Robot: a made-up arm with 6 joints.
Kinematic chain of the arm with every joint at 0, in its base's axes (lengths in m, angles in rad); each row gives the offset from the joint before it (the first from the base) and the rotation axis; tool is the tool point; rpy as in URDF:
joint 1: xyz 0 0 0.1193 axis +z
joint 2: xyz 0 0 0 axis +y
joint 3: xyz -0.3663 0 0.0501 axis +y
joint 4: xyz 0.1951 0 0.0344 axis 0.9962 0 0.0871
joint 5: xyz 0 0 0 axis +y
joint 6: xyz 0.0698 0 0.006 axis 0.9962 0 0.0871
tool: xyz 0 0 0 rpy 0 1.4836 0
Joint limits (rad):
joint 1: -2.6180..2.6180
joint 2: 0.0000..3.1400
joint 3: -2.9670..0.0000
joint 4: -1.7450..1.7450
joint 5: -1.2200..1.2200
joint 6: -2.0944..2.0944
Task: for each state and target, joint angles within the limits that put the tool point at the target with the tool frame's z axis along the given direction. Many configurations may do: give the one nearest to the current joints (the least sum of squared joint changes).
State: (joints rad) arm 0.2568 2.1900 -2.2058 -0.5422 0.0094 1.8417
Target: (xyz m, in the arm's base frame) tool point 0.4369 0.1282 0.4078 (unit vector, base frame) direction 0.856 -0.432 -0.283
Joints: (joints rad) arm 0.3982 2.0419 -1.8911 -1.2496 0.8783 1.8417
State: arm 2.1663 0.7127 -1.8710 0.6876 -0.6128 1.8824
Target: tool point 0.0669 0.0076 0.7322 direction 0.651 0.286 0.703
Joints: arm 2.6146 1.3075 -2.5913 0.8073 -0.9198 1.8824
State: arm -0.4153 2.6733 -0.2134 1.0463 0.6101 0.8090
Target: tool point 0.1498 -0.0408 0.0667 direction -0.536 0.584 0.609
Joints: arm -0.4114 2.9674 -0.2369 0.3492 1.2178 0.8090
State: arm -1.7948 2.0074 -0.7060 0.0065 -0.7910 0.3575
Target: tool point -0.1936 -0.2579 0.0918 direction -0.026 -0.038 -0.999
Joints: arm -2.2152 2.3087 -0.7454 0.0417 0.0488 0.3575
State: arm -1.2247 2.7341 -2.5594 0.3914 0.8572 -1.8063
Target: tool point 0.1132 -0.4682 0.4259 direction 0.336 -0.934 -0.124
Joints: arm -1.3519 2.0558 -1.9553 0.8459 0.1680 -1.8063
